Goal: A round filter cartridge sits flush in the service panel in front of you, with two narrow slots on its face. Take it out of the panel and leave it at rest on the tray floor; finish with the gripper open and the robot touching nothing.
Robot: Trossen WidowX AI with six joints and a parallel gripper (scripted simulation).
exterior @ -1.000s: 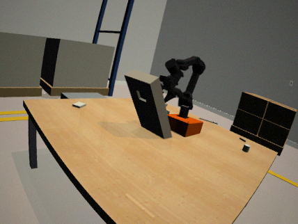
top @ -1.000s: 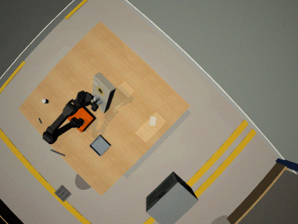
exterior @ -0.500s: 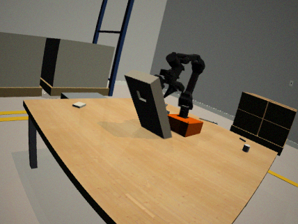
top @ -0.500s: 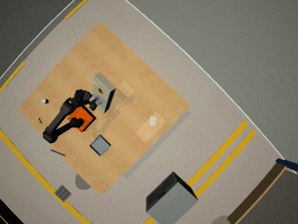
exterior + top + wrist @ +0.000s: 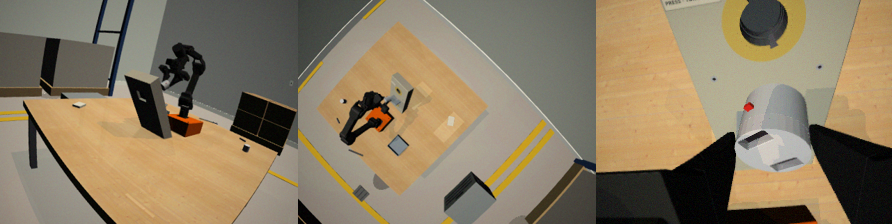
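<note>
The grey tray is 360 mm behind my gripper tip, 230 mm to the right of it and 270 mm below it. Round my gripper tip: round pale cartridge right at my gripper tip; grey service panel 70 mm ahead, 20 mm to the right, 120 mm below; white block 140 mm ahead, 520 mm to the right, 270 mm below.
</note>
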